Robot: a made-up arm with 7 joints.
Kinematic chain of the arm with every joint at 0, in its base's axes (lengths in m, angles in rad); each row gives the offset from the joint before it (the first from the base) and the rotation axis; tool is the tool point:
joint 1: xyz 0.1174 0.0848 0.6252 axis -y
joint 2: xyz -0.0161 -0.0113 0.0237 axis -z
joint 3: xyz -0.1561 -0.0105 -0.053 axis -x
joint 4: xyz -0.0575 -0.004 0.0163 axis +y
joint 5: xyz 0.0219 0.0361 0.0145 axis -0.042 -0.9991 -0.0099
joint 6: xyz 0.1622 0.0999 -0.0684 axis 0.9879 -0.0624 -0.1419
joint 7: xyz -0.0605 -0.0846 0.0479 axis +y
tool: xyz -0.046 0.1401 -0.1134
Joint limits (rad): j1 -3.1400..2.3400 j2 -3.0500..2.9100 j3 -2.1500..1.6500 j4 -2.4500..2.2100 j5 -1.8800..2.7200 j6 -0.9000..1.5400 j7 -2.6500..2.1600
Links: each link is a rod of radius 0.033 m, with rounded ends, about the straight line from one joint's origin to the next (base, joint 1, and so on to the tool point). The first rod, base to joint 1, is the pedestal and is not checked.
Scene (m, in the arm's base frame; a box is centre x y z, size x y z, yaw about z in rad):
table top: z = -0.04
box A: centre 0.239 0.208 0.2 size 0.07 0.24 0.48 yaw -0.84
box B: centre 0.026 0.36 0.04 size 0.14 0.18 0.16 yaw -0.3
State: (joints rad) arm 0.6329 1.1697 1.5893 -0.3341 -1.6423 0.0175 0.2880
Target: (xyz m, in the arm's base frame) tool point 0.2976 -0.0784 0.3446
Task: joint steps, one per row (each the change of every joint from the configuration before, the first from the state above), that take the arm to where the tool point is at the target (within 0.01 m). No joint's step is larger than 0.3 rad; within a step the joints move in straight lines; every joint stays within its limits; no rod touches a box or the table.
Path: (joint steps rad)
1: -0.0829 -0.1632 -0.0330 0.2546 -0.0475 0.0412 0.0654
2: -0.0829 -0.1632 -0.0329 0.2546 -0.0476 0.0411 0.0655
3: -0.0829 -0.1632 -0.0330 0.2546 -0.0475 0.0412 0.0654
4: -0.0828 -0.1633 -0.0329 0.2547 -0.0476 0.0412 0.0655
5: -0.0829 -0.1632 -0.0330 0.2546 -0.0475 0.0411 0.0654
6: 0.1331 -0.1775 0.0376 -0.0214 0.0303 -0.1872 0.2575
7: 0.1332 -0.1775 0.0376 -0.0214 0.0302 -0.1872 0.2574
8: 0.1332 -0.1775 0.0375 -0.0214 0.0303 -0.1872 0.2575
9: 0.1332 -0.1775 0.0376 -0.0214 0.0303 -0.1873 0.2575
10: 0.1332 -0.1775 0.0376 -0.0214 0.0302 -0.1872 0.2574
11: 0.1331 -0.1775 0.0376 -0.0213 0.0303 -0.1872 0.2575

